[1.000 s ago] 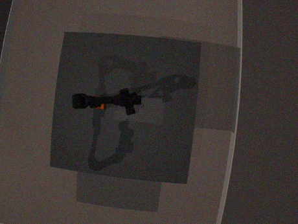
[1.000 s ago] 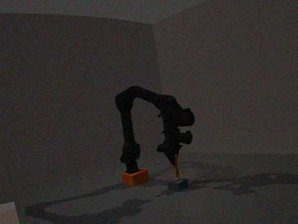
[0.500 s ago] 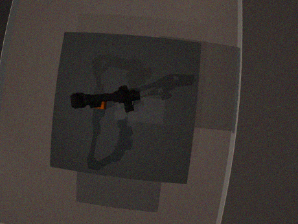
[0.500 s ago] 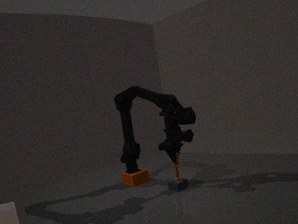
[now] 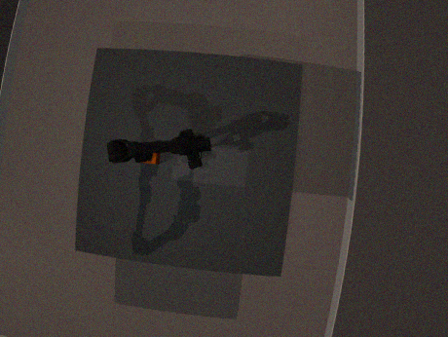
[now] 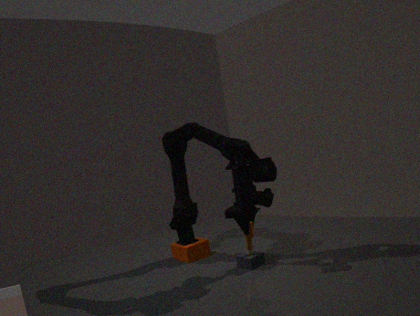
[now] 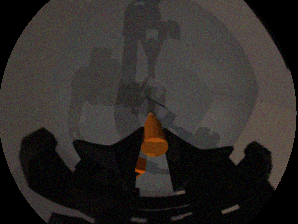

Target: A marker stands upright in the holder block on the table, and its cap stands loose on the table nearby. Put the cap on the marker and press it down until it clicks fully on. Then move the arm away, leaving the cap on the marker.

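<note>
The orange marker is 30 mm below my gripper tip. From my gripper tip the other things lie so: orange cap 10 mm above; then grey holder block 90 mm below.
</note>
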